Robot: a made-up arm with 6 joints. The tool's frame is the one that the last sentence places.
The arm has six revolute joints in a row. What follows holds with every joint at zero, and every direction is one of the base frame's. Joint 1 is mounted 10 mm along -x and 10 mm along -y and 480 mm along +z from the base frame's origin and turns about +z. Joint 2 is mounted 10 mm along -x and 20 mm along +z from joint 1 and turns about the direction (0.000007, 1, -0.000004). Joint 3 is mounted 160 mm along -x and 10 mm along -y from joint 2 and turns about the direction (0.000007, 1, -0.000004). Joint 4 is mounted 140 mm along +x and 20 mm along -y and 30 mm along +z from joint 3 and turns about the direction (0.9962, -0.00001, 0.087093). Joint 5 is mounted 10 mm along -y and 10 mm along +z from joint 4 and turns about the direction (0.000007, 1, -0.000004). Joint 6 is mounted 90 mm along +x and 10 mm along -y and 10 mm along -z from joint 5 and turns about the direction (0.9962, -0.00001, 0.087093). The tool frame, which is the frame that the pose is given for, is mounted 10 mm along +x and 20 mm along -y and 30 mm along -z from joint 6; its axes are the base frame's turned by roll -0.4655, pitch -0.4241 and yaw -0.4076 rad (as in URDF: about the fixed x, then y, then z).
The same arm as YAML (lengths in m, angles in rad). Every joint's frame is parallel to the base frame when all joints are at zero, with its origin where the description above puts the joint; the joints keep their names.
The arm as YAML. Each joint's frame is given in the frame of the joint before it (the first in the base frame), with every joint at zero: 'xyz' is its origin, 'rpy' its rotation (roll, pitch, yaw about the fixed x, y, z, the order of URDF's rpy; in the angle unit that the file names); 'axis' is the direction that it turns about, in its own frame. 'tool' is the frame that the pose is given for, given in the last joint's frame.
units:
  length: m
  angle: rad
joints:
  - name: joint 1
    type: revolute
    origin:
      xyz: [-0.01, -0.01, 0.48]
      rpy: [0.0, 0.0, 0.0]
    axis: [0.0, 0.0, 1.0]
  - name: joint 2
    type: revolute
    origin:
      xyz: [-0.01, 0.0, 0.02]
      rpy: [0.0, 0.0, 0.0]
    axis: [0.0, 1.0, 0.0]
  - name: joint 3
    type: revolute
    origin:
      xyz: [-0.16, -0.01, 0.0]
      rpy: [0.0, 0.0, 0.0]
    axis: [0.0, 1.0, 0.0]
  - name: joint 4
    type: revolute
    origin:
      xyz: [0.14, -0.02, 0.03]
      rpy: [0.0, 0.0, 0.0]
    axis: [0.9962, 0.0, 0.0871]
  - name: joint 5
    type: revolute
    origin:
      xyz: [0.0, -0.01, 0.01]
      rpy: [0.0, 0.0, 0.0]
    axis: [0.0, 1.0, 0.0]
  - name: joint 6
    type: revolute
    origin:
      xyz: [0.09, -0.01, -0.01]
      rpy: [0.0, 0.0, 0.0]
    axis: [0.9962, 0.0, 0.0871]
tool:
  origin:
    xyz: [0.01, -0.02, -0.03]
    rpy: [-0.4655, -0.4241, -0.4076]

